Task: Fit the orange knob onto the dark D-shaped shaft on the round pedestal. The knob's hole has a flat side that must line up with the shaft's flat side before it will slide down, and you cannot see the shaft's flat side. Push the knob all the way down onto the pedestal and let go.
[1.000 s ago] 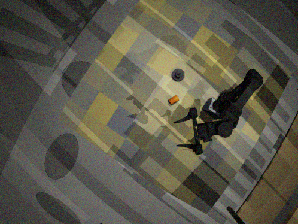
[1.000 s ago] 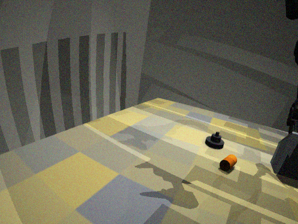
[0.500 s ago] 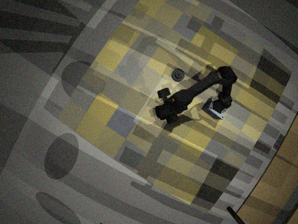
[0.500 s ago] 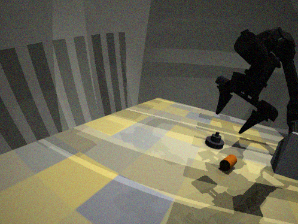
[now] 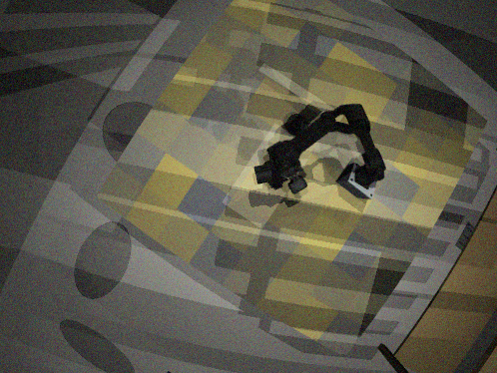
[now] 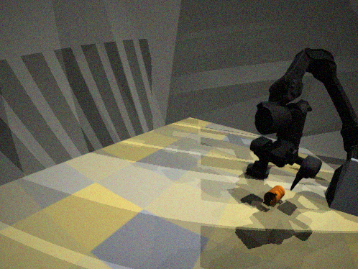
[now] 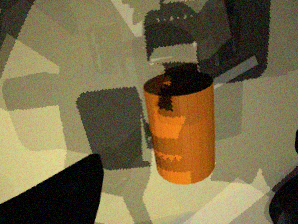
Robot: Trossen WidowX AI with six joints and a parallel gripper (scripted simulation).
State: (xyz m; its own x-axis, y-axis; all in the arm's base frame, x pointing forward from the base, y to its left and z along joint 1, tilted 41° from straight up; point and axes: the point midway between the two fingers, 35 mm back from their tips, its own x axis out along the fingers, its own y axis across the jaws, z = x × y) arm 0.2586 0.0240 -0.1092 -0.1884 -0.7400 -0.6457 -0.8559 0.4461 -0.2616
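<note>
Now: the orange knob 10 mm behind my gripper tip, 10 mm to the right of it and 50 mm below it. Round my gripper tip: round dark pedestal: 40 mm ahead, 170 mm to the right, 40 mm below.
</note>
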